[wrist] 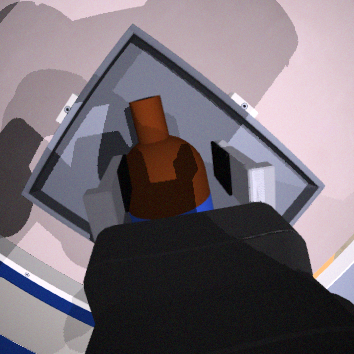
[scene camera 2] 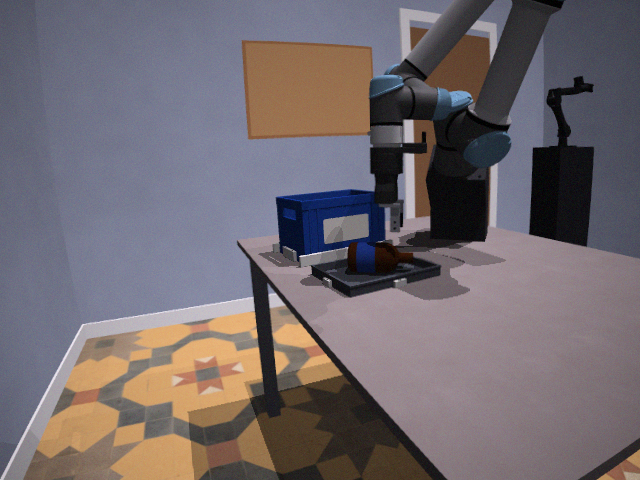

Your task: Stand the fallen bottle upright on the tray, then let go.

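Pixels of known places: gripper, fingertip midpoint: (wrist: 170, 164) (scene camera 2: 396, 229); arm's base, origin of the base link: (scene camera 2: 457, 160).
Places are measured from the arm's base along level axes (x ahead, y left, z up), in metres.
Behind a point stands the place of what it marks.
A brown bottle (scene camera 2: 382, 257) @(x 0.346, y 0.301, z -0.208 m) (wrist: 165, 157) @(x 0.311, y 0.283, z -0.191 m) with a blue label lies on its side in the dark grey tray (scene camera 2: 351, 292) @(x 0.443, y 0.400, z -0.249 m) (wrist: 133, 31) @(x 0.214, y 0.319, z -0.234 m). In the scene view its neck points right; in the wrist view it points up the picture. My gripper (scene camera 2: 396, 227) @(x 0.306, y 0.287, z -0.147 m) (wrist: 170, 164) @(x 0.306, y 0.287, z -0.147 m) is open, points down and holds nothing. In the scene view it hangs above the bottle, with a gap below the fingertips. In the wrist view the fingers appear on either side of the bottle's body near the shoulder. The gripper's dark body hides the bottle's base and part of the label there.
A blue crate (scene camera 2: 305, 227) @(x 0.507, y 0.128, z -0.155 m) (wrist: 50, 300) @(x 0.377, y 0.080, z -0.218 m) stands behind the tray, with a white rail (scene camera 2: 320, 256) @(x 0.470, y 0.127, z -0.239 m) between them. White clips (scene camera 2: 400, 282) @(x 0.326, y 0.370, z -0.249 m) (wrist: 244, 105) @(x 0.325, y 0.366, z -0.244 m) sit at the tray's outer walls. The table's edge (scene camera 2: 330, 350) @(x 0.521, y 0.609, z -0.262 m) runs near the tray. A second, black arm (scene camera 2: 558, 113) stands on a pedestal in the background.
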